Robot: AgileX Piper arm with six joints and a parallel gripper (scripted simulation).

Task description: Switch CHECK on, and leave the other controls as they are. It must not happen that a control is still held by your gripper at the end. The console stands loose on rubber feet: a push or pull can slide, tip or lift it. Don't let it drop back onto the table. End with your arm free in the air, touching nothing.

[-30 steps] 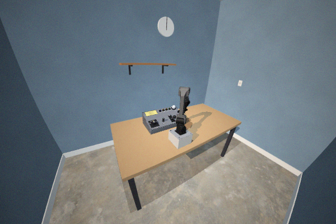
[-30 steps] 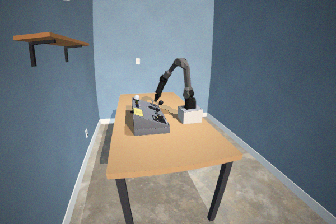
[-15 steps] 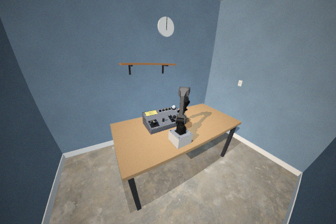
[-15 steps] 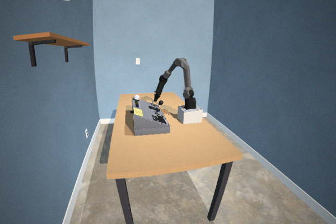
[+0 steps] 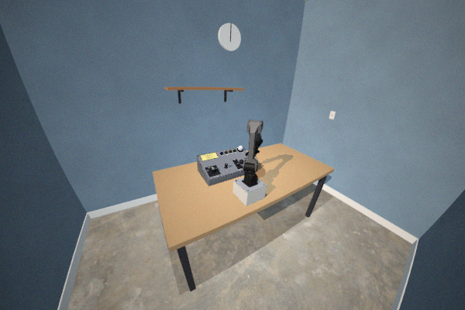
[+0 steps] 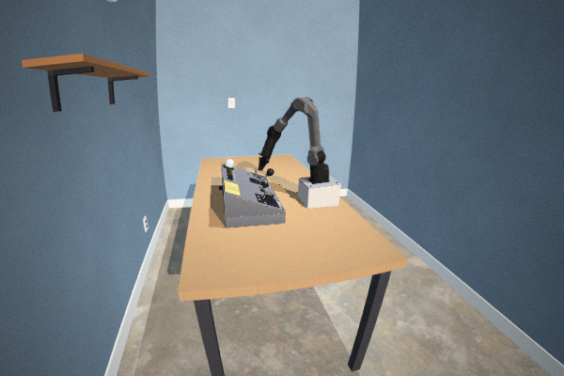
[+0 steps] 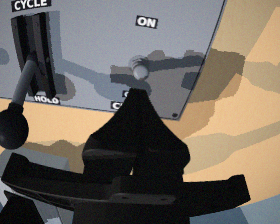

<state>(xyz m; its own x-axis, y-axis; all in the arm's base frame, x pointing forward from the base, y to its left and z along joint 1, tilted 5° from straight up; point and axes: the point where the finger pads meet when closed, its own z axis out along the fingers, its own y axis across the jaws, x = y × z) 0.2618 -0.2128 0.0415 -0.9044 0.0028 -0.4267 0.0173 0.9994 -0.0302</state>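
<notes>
Now: the check toggle 2 cm below my hand and 2 cm ahead of it. The rest, counted from my hand: cycle lever 12 cm to the left, 1 cm below; grey console 18 cm to the left, 5 cm ahead, 4 cm below; mode toggle 24 cm to the left, 2 cm below, 2 cm ahead.
</notes>
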